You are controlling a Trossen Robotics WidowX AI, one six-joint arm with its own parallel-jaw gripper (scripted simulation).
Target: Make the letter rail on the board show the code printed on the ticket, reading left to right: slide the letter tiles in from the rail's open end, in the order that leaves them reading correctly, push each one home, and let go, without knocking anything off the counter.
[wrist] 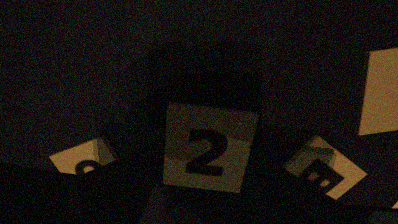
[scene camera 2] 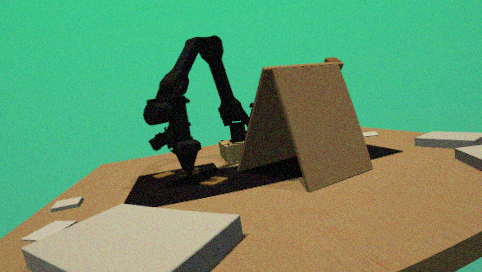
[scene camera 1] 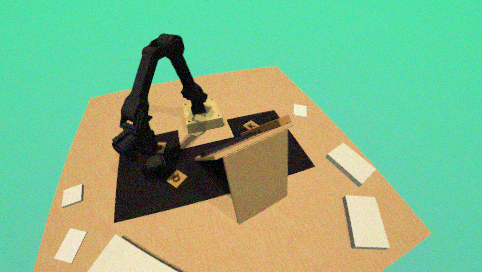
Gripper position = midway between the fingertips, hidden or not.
Scene:
my gripper: wrist 206, 150; scene camera 2 187, 173; scene camera 1 157, 163
same spot on black mat: [scene camera 2: 147, 191] = [scene camera 1: 129, 183]
same spot on tent-shaped board: [scene camera 1: 256, 164] = [scene camera 2: 313, 93]

